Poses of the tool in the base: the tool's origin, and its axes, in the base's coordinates. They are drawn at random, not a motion.
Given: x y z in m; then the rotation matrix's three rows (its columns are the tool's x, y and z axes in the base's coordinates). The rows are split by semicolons.
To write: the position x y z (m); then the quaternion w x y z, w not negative. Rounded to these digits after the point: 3 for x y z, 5 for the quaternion.
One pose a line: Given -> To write
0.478, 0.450, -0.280; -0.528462, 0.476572, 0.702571; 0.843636, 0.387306, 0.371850; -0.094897, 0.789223, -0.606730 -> 0.478, 0.450, -0.280, 0.25105, 0.41562, 0.79412, 0.36552
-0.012, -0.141, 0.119; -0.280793, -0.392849, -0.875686; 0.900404, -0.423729, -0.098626; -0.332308, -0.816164, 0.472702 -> -0.012, -0.141, 0.119, 0.43823, -0.40934, -0.30998, 0.73777
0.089, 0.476, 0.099; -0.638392, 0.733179, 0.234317; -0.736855, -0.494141, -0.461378; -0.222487, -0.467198, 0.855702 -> 0.089, 0.476, 0.099, 0.42520, -0.00342, 0.26858, -0.86433
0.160, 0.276, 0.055; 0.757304, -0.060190, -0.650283; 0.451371, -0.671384, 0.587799; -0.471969, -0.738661, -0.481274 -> 0.160, 0.276, 0.055, 0.38879, -0.85293, -0.11466, 0.32894
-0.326, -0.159, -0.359; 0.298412, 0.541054, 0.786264; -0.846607, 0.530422, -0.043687; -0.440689, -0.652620, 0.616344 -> -0.326, -0.159, -0.359, 0.78185, -0.19471, 0.39232, -0.44371
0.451, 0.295, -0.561; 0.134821, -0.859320, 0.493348; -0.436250, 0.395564, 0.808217; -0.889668, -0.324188, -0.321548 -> 0.451, 0.295, -0.561, 0.54974, -0.51498, 0.62895, 0.19240
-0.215, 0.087, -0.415; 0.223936, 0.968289, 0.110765; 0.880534, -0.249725, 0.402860; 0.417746, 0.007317, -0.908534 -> -0.215, 0.087, -0.415, 0.12814, -0.77172, -0.59893, -0.17121
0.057, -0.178, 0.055; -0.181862, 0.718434, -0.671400; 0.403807, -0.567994, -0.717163; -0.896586, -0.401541, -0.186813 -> 0.057, -0.178, 0.055, 0.12583, 0.62709, 0.44740, -0.62511
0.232, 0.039, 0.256; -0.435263, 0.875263, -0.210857; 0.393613, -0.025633, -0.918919; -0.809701, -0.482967, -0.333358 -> 0.232, 0.039, 0.256, 0.22680, 0.48055, 0.66011, -0.53093
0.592, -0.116, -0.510; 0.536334, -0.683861, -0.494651; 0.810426, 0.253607, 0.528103; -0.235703, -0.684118, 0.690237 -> 0.592, -0.116, -0.510, 0.78743, -0.38487, -0.08221, 0.47442
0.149, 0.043, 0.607; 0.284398, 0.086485, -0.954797; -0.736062, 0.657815, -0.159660; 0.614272, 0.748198, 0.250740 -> 0.149, 0.043, 0.607, 0.74043, 0.30653, -0.52978, -0.27773
